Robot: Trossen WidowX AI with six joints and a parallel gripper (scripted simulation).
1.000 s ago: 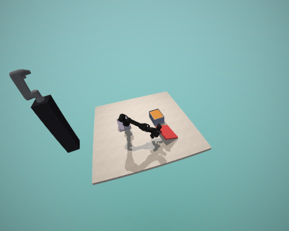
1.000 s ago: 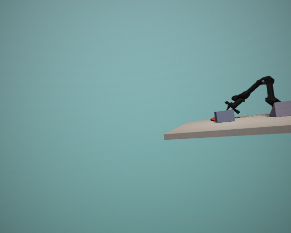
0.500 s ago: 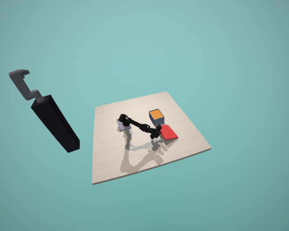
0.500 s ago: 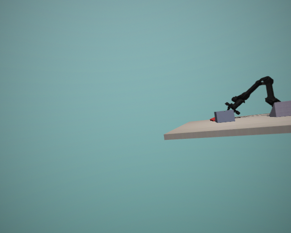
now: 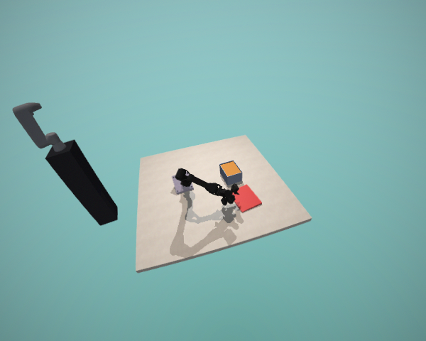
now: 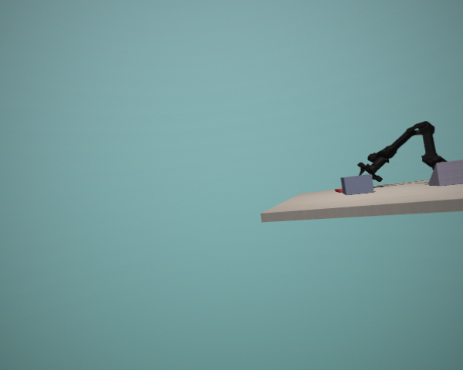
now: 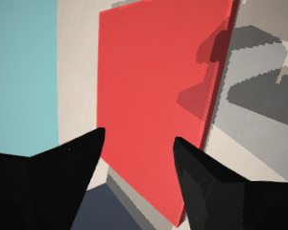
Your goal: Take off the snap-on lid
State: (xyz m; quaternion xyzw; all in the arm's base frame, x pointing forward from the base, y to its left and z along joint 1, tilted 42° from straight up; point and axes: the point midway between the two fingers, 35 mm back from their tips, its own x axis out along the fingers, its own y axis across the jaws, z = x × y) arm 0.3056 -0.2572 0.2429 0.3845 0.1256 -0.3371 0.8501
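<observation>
The red lid lies 8 cm ahead of my gripper tip and 4 cm below it. From my gripper tip the other things lie so: storage box: 9 cm ahead, 30 cm to the left, 1 cm below.
</observation>
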